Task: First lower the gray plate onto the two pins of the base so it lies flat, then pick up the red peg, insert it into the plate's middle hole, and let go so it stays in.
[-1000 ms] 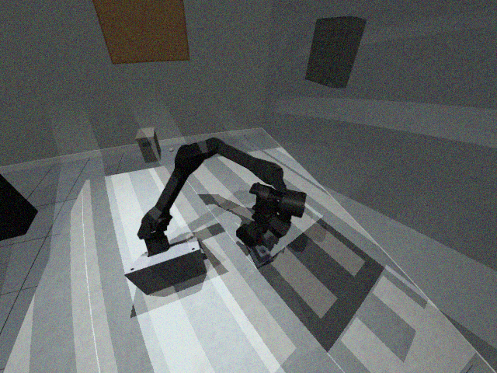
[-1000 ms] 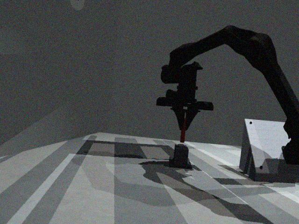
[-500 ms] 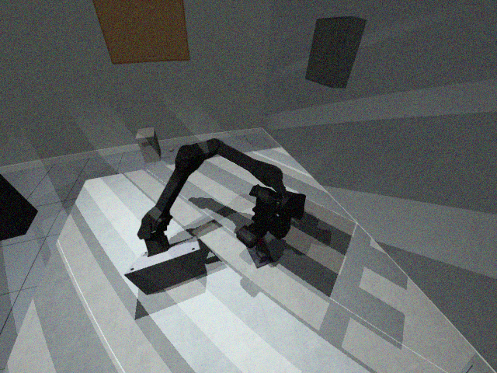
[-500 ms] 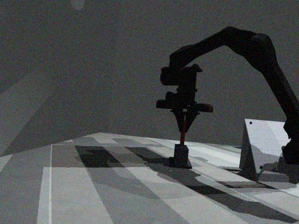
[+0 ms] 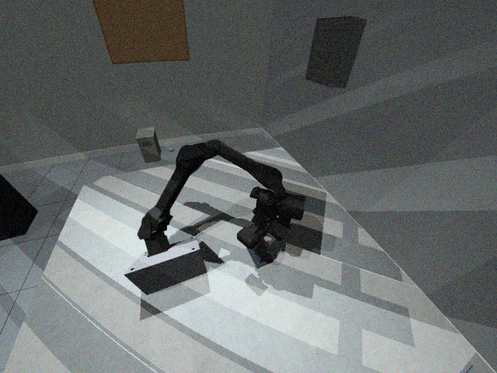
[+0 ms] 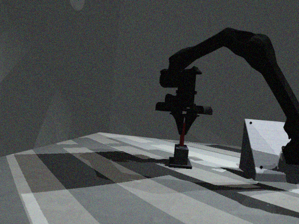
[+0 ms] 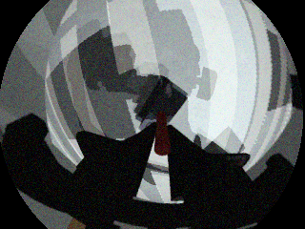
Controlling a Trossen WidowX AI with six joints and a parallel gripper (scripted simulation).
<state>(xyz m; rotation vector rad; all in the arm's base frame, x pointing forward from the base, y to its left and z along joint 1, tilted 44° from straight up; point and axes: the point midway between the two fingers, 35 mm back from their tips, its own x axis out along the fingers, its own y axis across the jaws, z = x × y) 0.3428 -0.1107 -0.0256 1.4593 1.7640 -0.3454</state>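
Right now my gripper tip is right at the red peg. Round my gripper tip: base (90 mm below); gray plate (50 mm below).
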